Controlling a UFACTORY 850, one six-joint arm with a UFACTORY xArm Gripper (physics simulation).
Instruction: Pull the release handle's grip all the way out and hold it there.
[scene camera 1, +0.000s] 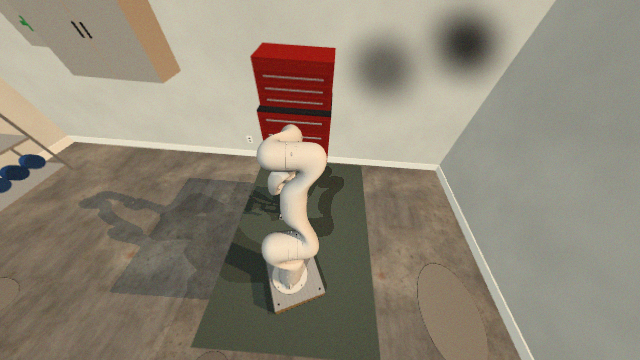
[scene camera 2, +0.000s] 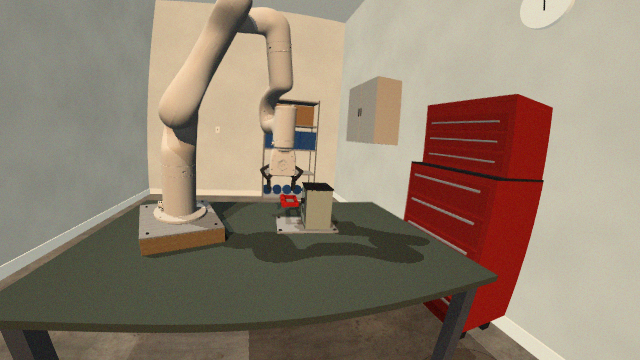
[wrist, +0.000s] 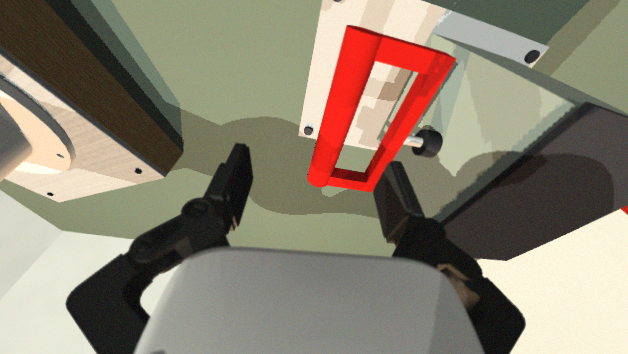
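The release handle's grip is a red rectangular frame (scene camera 2: 282, 201) (wrist: 341, 107) with a thick round bar on the side toward the robot's base. A short light rod with a black collar (wrist: 429, 142) joins it to the beige housing (scene camera 2: 317, 209), which has a dark top. My gripper (scene camera 2: 281, 189) (wrist: 317, 168) is open with nothing between its fingers. It points down, above the grip in the scene camera 2 view. In the wrist view the grip's near end shows between the fingertips, closer to the right one. In the scene camera 1 view the arm hides the grip.
The housing stands on a light base plate (scene camera 2: 287, 226) with bolts, on the dark green table (scene camera 2: 210, 290). The robot's wooden base block (scene camera 2: 182, 241) (wrist: 100, 155) stands to the left. A red tool chest (scene camera 1: 295, 75) (scene camera 2: 470, 135) stands by the wall beyond the table.
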